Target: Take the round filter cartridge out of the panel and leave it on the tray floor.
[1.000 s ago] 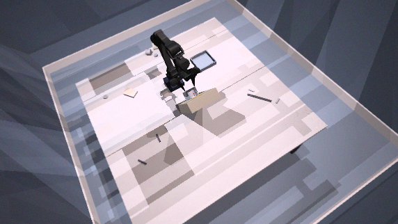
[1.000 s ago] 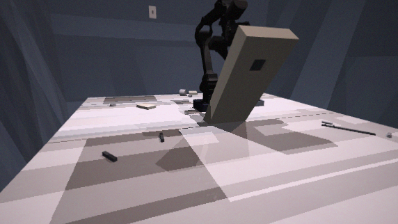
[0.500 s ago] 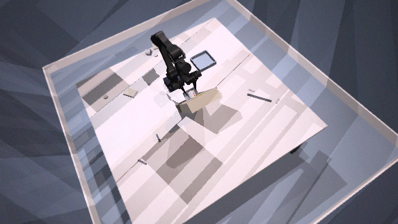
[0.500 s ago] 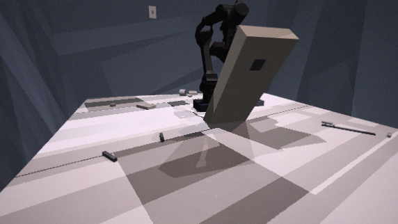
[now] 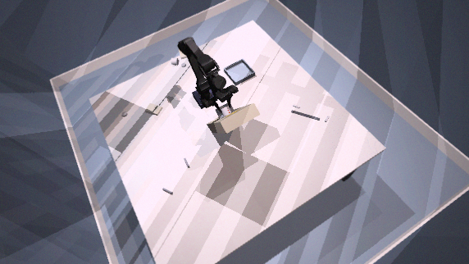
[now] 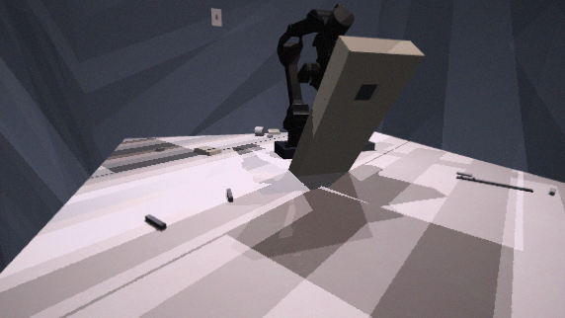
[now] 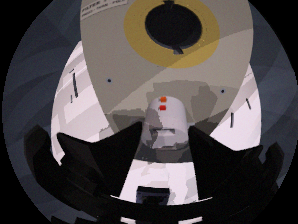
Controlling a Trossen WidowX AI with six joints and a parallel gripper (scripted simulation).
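The square tray is 35 cm behind my gripper tip, 29 cm to the left of it and 21 cm below it. Round my gripper tip: round filter cartridge right at my gripper tip.
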